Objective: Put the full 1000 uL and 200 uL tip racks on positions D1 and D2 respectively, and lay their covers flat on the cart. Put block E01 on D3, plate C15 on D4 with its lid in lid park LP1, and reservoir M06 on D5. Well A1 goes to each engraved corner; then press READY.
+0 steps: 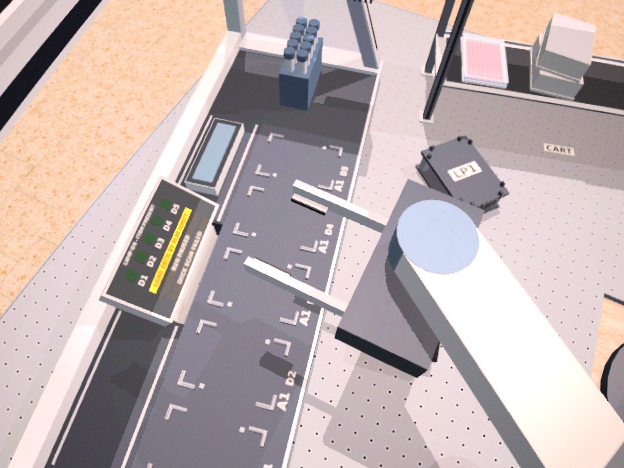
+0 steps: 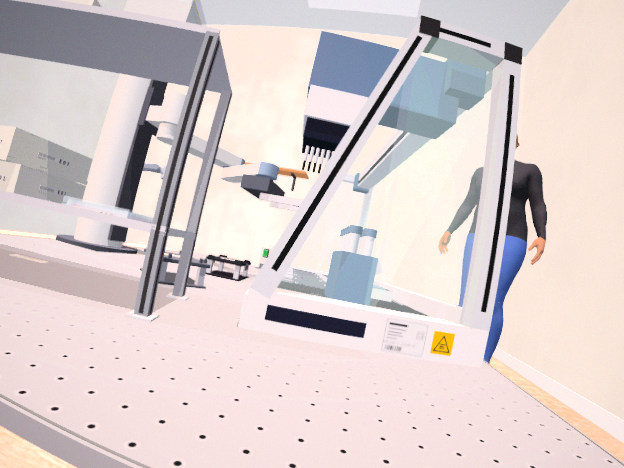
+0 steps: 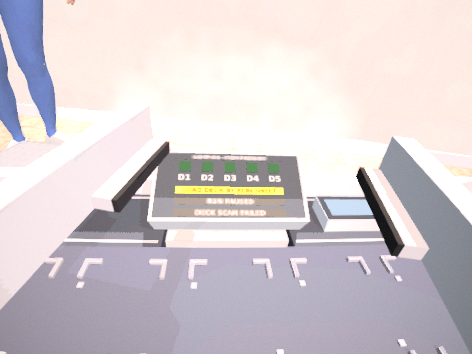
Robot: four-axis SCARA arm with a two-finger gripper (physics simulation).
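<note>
My gripper (image 1: pixel 287 232) (image 2: pixel 280 201) (image 3: pixel 263 141) is open, its fingers wide apart and nothing between them. It hangs above the dark deck (image 1: pixel 236 347) (image 3: pixel 225 310), over the D3–D4 area. Engraved corners there hold no labware. The status panel (image 1: pixel 162 246) (image 3: pixel 229 202) shows dark green lamps D1 to D5 and a lit yellow line. The dark LP1 stand (image 1: pixel 446 158) is right of the deck. A pink plate (image 1: pixel 483 60) and pale grey blocks (image 1: pixel 567 42) (image 2: pixel 50 153) stand on the cart (image 1: pixel 504 115); one block reads E07. Tip racks and the READY button do not show.
A blue tube rack (image 1: pixel 293 90) (image 2: pixel 351 277) stands at the deck's far end. A small screen unit (image 1: pixel 216 151) (image 3: pixel 350 207) sits beside the panel. Upright cart posts (image 2: pixel 177 176) and the deck enclosure's frame stand nearby. A person (image 2: pixel 524 201) (image 3: pixel 30 60) stands beyond the table.
</note>
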